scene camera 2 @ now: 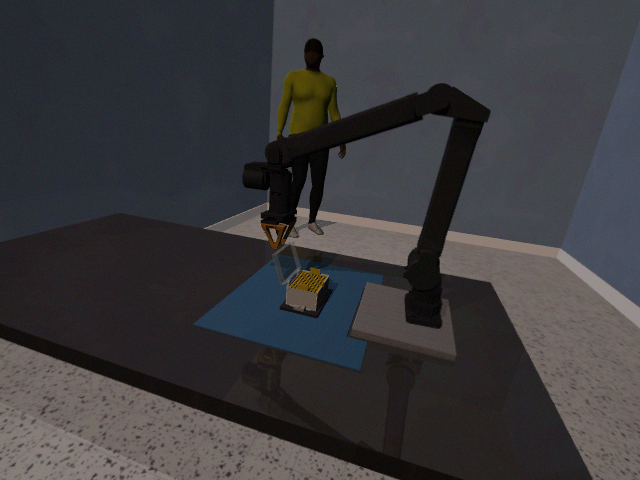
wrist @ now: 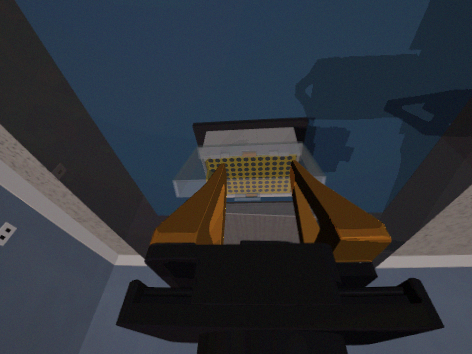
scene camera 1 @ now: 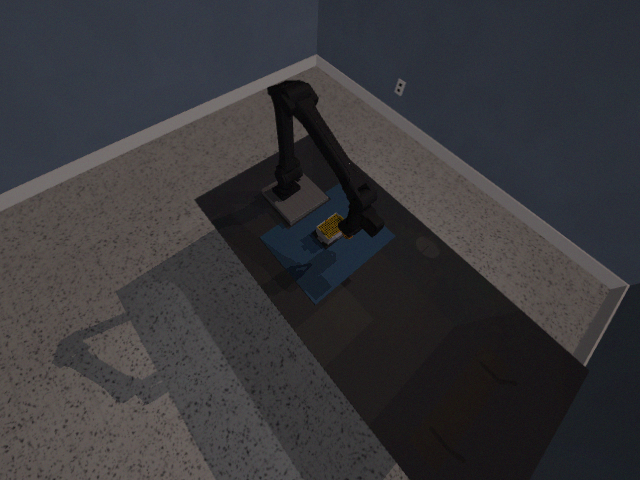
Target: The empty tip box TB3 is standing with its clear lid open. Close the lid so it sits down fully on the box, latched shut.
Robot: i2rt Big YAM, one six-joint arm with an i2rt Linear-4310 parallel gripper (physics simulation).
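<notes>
The tip box is white with a yellow, holed top, and stands upright on a dark base. Its clear lid is hinged on the side away from the arm's mount and stands open, leaning outward. In scene camera 1 the lid is mostly hidden by the arm. My gripper points down with its orange fingers partly open and nothing between them. In scene camera 2 the fingertips show just above and left of the lid's upper edge; I cannot tell whether they touch it.
The blue mat lies under the box on the dark table. The arm's pale mounting plate is beside the mat. A person in yellow stands beyond the table.
</notes>
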